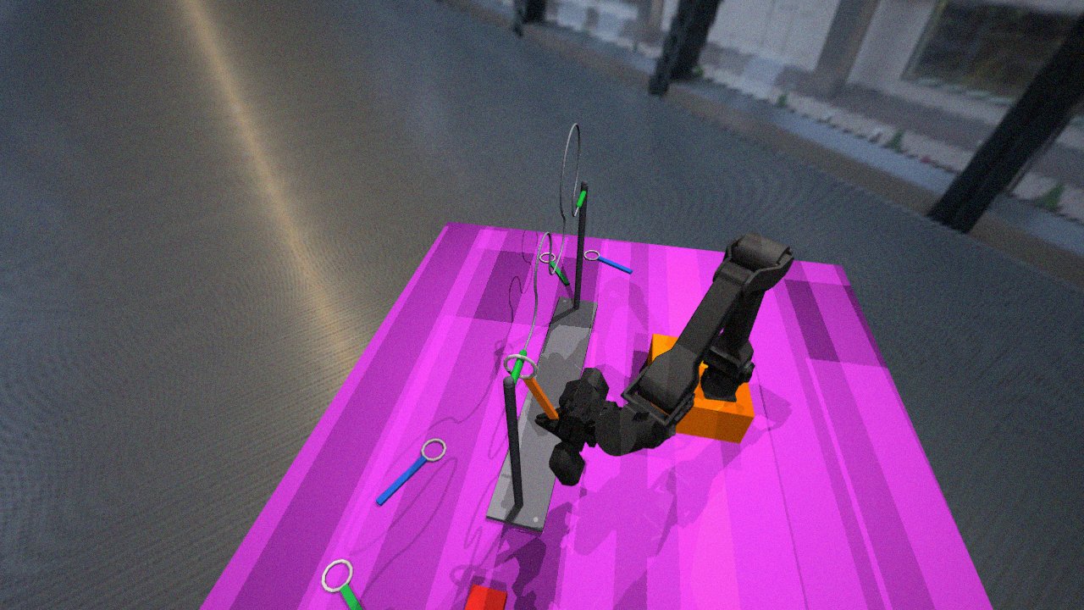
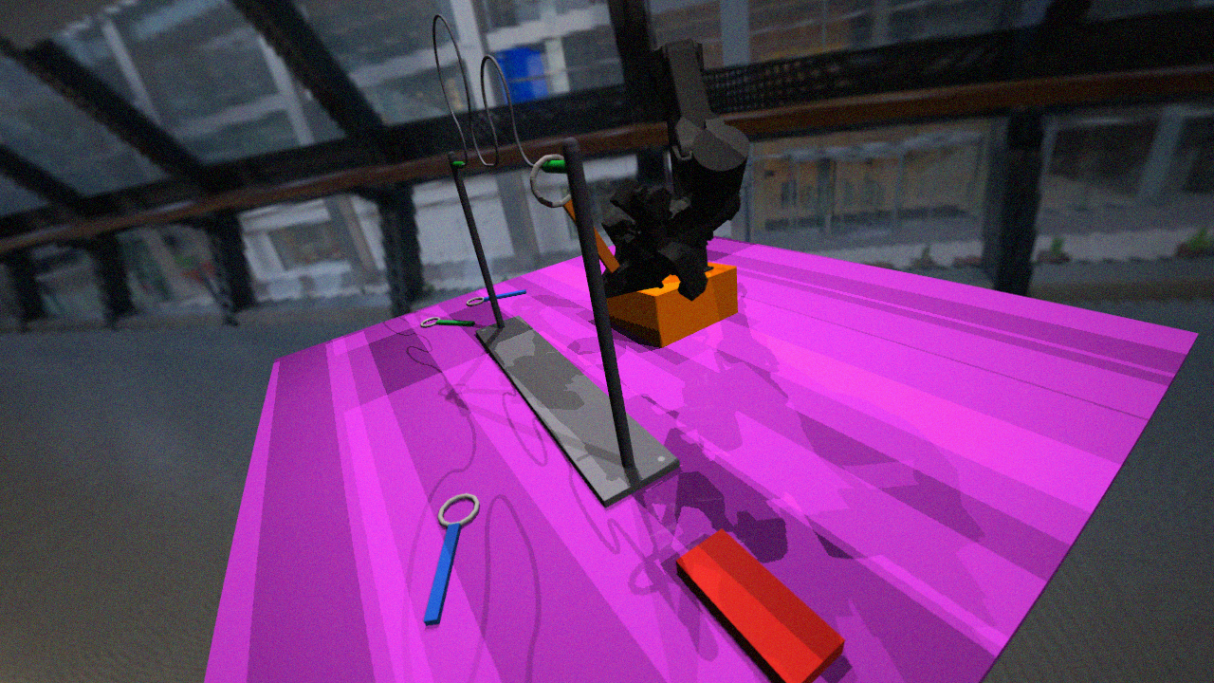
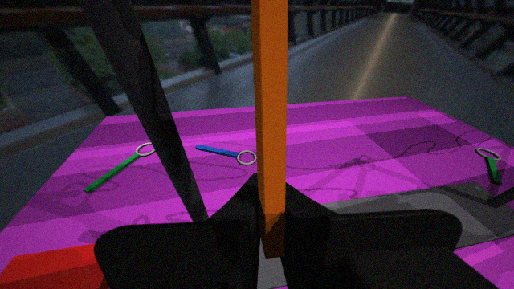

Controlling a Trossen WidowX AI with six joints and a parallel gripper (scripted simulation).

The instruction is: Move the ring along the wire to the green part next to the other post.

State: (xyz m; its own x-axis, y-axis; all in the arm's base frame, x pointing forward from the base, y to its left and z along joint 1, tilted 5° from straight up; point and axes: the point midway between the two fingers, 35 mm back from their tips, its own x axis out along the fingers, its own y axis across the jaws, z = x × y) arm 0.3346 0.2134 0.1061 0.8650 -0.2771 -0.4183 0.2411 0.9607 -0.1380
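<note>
Right now the ring with orange handle is 100 mm above my gripper tip. From my gripper tip the other things lie so: red block 60 mm ahead, 270 mm to the left, 210 mm below; ring with blue handle 250 mm ahead, 10 mm to the right, 220 mm below.
</note>
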